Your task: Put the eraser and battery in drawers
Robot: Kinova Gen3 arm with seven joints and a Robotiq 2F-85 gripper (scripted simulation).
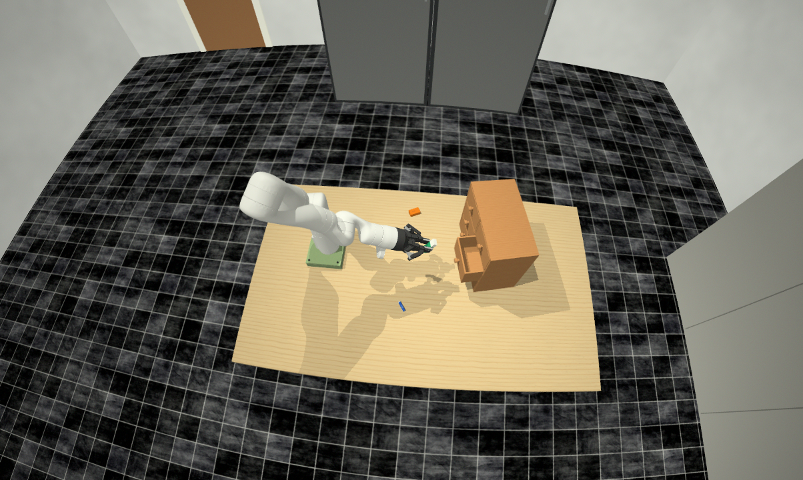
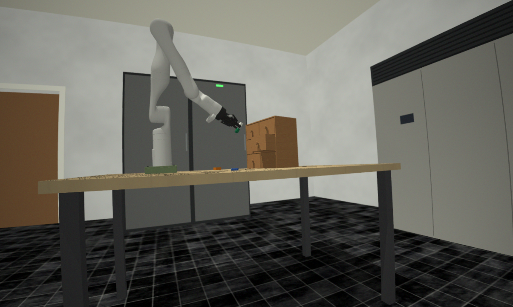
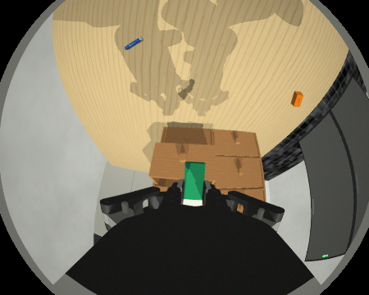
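The eraser lies 1 cm to the left of my hand and 1 cm ahead of it. From my hand the other things lie so: blue stick: 24 cm below, 16 cm to the right, 4 cm behind; then nine-volt battery: 28 cm to the left, 24 cm below, 10 cm behind.
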